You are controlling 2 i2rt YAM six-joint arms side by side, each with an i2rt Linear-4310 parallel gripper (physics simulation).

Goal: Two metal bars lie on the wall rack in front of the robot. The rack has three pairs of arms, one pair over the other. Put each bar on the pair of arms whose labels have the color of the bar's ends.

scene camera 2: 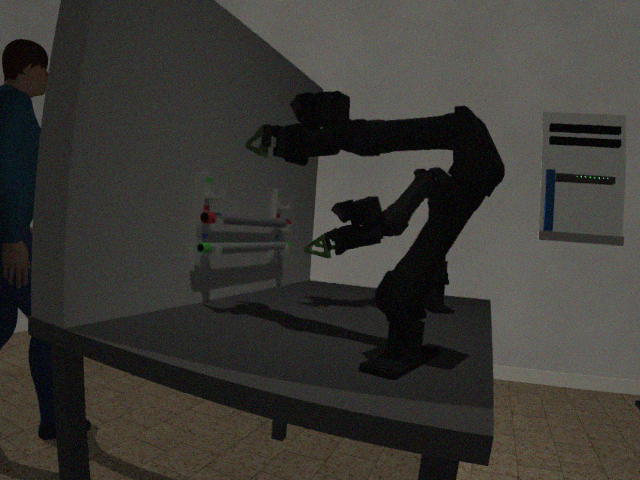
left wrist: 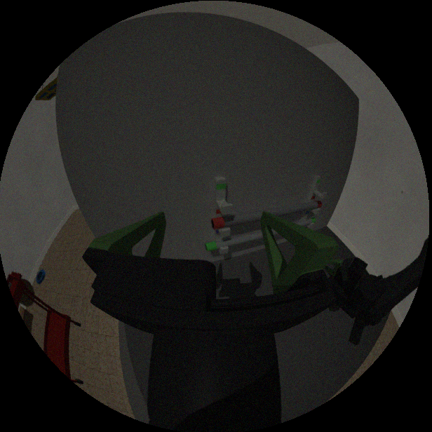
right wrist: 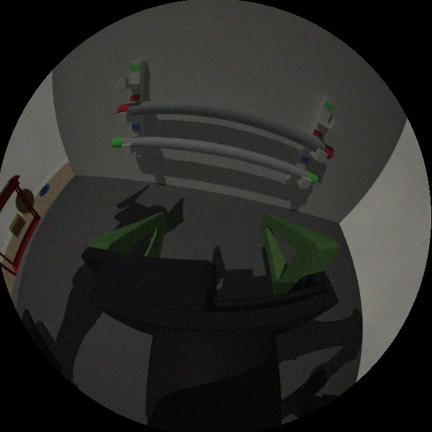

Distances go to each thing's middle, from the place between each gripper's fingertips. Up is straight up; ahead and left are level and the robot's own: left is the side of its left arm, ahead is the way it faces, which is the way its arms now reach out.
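Left gripper: 30 cm to the left of red-ended bar (scene camera 2: 206,217), 17 cm short of it, 17 cm above it. Green-ended bar (right wrist: 205,147), from my left hand: 28 cm to the right, 16 cm ahead, 24 cm below.
Right gripper: 10 mm to the right of green-ended bar, 190 mm short of it, 10 mm above it. Red-ended bar, from my right hand: 10 mm to the right, 200 mm ahead, 60 mm above.
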